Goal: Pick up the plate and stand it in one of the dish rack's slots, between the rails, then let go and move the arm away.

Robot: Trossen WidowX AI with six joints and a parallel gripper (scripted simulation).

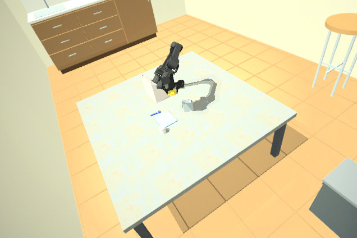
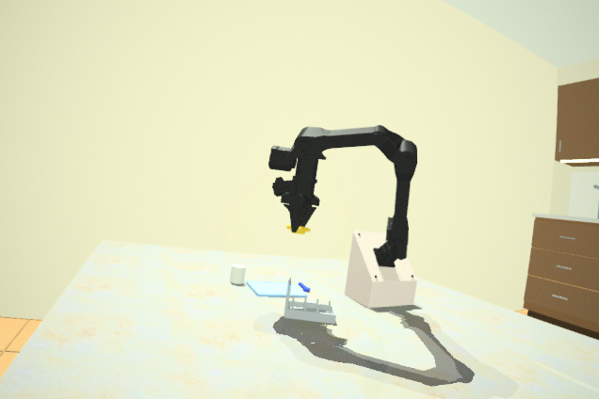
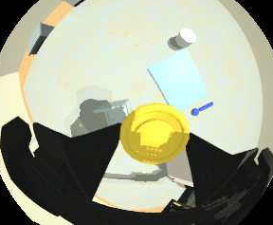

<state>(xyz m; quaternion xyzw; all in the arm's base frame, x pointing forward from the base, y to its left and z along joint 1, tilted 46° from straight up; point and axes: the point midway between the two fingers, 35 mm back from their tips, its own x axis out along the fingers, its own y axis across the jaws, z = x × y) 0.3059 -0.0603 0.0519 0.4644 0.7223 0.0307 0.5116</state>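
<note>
The grey dish rack is 10 mm behind my gripper tip, 110 mm to the left of it and 170 mm below it. Also, from my gripper tip: light blue mat: 100 mm to the right, 190 mm below; blue utensil: 110 mm behind, 120 mm to the right, 190 mm below; plate: 10 mm above.
</note>
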